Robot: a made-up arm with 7 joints. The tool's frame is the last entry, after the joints. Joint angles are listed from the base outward. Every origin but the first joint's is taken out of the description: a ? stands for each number. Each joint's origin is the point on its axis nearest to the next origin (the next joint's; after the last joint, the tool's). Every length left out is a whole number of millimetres.
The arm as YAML. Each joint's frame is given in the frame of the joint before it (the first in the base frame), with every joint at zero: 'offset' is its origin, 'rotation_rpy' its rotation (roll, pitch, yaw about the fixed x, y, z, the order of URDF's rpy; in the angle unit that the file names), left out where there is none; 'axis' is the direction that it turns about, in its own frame. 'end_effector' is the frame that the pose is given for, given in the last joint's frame.
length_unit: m
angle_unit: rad
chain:
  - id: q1
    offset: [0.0, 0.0, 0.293]
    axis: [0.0, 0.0, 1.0]
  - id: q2
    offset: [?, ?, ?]
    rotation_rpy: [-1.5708, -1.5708, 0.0]
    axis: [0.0, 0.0, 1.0]
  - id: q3
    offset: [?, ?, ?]
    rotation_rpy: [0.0, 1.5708, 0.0]
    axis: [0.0, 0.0, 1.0]
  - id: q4
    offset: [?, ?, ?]
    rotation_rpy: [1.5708, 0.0, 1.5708]
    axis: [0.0, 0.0, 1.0]
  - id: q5
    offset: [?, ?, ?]
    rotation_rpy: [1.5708, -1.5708, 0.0]
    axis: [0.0, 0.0, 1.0]
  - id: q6
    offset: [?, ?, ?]
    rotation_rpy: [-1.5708, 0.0, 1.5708]
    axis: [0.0, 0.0, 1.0]
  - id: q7
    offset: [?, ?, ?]
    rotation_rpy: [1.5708, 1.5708, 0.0]
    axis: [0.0, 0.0, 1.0]
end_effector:
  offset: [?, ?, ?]
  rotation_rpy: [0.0, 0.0, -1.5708]
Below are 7 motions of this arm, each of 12 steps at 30 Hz.
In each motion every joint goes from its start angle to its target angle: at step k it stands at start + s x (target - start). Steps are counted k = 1, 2, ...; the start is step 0. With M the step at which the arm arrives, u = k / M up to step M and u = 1 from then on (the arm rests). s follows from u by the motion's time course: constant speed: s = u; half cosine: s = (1 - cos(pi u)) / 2; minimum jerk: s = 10 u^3 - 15 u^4 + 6 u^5.
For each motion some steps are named. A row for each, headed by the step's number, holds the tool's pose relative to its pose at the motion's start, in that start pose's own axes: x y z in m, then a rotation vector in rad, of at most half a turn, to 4 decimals.
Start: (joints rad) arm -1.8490 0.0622 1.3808 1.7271 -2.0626 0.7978 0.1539
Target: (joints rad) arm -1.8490 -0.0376 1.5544 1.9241 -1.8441 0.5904 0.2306
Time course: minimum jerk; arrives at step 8
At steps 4, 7, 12:
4: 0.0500 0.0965 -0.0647 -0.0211 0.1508 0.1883
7: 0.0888 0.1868 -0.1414 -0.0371 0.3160 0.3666
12: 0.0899 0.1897 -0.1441 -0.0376 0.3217 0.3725

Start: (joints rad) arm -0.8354 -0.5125 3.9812 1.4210 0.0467 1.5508 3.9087
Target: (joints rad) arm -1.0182 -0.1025 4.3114 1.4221 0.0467 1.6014 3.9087
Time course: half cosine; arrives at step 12
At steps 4, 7, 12:
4: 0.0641 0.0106 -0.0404 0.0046 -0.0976 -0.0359
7: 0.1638 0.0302 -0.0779 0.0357 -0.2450 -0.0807
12: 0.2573 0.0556 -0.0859 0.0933 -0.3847 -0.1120

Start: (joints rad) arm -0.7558 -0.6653 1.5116 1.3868 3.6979 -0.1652 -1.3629
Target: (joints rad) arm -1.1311 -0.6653 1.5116 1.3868 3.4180 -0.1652 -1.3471
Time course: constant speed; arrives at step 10
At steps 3, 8, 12:
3: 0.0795 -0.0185 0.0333 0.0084 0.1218 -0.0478
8: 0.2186 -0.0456 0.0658 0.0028 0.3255 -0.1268
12: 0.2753 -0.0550 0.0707 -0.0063 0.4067 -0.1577

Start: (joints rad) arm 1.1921 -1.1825 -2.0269 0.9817 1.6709 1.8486 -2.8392
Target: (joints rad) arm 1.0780 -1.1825 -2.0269 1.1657 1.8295 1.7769 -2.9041
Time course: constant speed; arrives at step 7
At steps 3, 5, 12:
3: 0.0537 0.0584 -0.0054 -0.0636 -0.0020 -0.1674
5: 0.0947 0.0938 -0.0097 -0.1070 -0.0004 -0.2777
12: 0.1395 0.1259 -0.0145 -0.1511 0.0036 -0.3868

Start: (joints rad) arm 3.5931 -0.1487 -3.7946 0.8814 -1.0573 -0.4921 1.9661
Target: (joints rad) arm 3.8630 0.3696 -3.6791 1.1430 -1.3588 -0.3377 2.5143
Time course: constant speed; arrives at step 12
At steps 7, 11, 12:
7: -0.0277 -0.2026 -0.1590 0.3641 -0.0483 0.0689
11: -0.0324 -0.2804 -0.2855 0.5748 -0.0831 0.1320
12: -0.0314 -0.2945 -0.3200 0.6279 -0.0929 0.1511

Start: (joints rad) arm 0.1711 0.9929 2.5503 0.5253 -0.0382 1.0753 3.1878
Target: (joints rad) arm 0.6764 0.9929 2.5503 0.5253 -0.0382 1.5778 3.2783
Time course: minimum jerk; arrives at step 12
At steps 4, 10, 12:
4: 0.0105 0.0285 0.0285 -0.0202 0.1527 -0.0723
10: 0.0823 0.1115 0.0963 0.0104 0.6876 -0.3606
12: 0.0865 0.1143 0.0982 0.0159 0.7117 -0.3752

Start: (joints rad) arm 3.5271 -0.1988 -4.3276 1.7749 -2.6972 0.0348 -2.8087
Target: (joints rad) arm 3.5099 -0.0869 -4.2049 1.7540 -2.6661 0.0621 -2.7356
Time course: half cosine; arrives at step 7
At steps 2, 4, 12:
2: 0.0028 -0.0053 -0.0034 0.0142 -0.0032 0.0434
4: 0.0103 -0.0179 -0.0122 0.0471 -0.0104 0.1404
12: 0.0188 -0.0305 -0.0216 0.0783 -0.0168 0.2286

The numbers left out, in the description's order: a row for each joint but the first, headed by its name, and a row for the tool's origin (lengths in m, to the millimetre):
q2: 0.0 0.0 0.0
q3: 0.466 0.0 0.0
q4: 0.0 0.077 0.0
q5: 0.104 -0.461 0.0
q6: 0.0 0.0 0.0
q7: -0.113 -0.145 0.0
tool: 0.0 0.0 0.0

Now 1 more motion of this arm.
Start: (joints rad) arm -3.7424 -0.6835 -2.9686 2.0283 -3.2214 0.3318 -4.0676
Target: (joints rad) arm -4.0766 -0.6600 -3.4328 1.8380 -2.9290 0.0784 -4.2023
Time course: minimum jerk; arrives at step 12
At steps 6, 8, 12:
6: -0.2602 0.1313 -0.0926 -0.0545 -0.4332 -0.0729
8: -0.3871 0.2096 -0.1891 -0.0970 -0.6851 -0.0786
12: -0.4637 0.2636 -0.2756 -0.1340 -0.8646 -0.0659

